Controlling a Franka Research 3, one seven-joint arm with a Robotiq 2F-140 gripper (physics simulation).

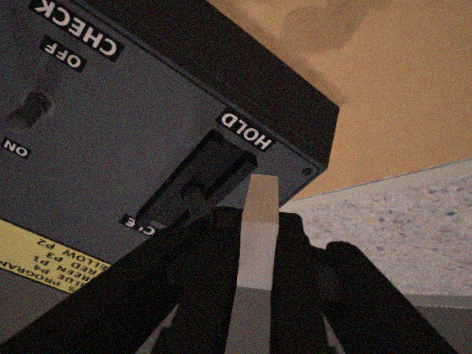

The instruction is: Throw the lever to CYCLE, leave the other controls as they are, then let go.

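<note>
The dark lever (195, 199) stands in its black slotted housing (170, 187) on the grey control panel (125, 115). The HOLD label (246, 131) is at the slot's upper right end, and the partly covered CYCLE label (137, 225) is at the lower left end. The lever's base shows in the slot's lower half, towards CYCLE; its outer end is partly hidden against the dark gripper. My gripper (262, 199) is shut and empty, with its pale tip to the right of the lever, in front of the panel near the housing's right side. Contact with the lever cannot be made out.
A toggle switch (31, 110) with OFF and ON labels sits at the left, under a CHECK label (77, 30). A yellow program card (47, 255) is at the lower left. The panel's black side wall (240, 65) borders an orange-brown surface (400, 100); a speckled surface (390, 230) lies at the right.
</note>
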